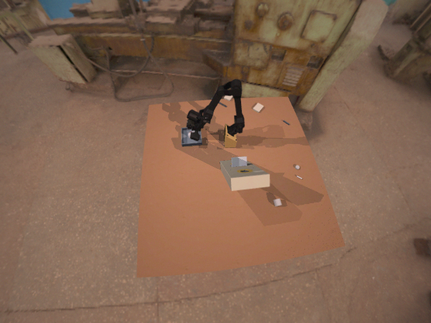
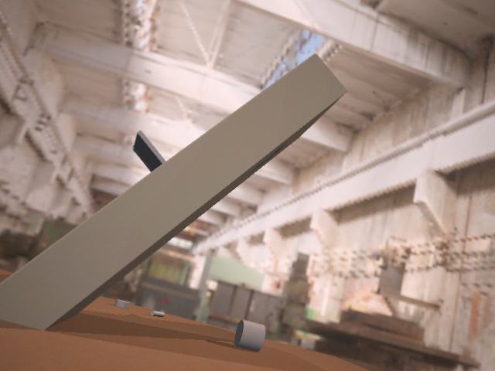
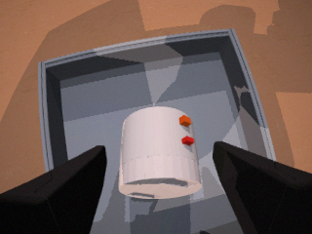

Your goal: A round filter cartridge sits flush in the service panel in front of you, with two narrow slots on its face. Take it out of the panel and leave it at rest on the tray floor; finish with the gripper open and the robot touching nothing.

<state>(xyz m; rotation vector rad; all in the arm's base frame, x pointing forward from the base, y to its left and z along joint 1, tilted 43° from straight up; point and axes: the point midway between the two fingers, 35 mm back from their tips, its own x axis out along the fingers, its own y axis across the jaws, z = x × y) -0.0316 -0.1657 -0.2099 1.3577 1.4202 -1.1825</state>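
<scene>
Right now the round filter cartridge is 1 cm to the left of my gripper tip and 1 cm below it.
</scene>
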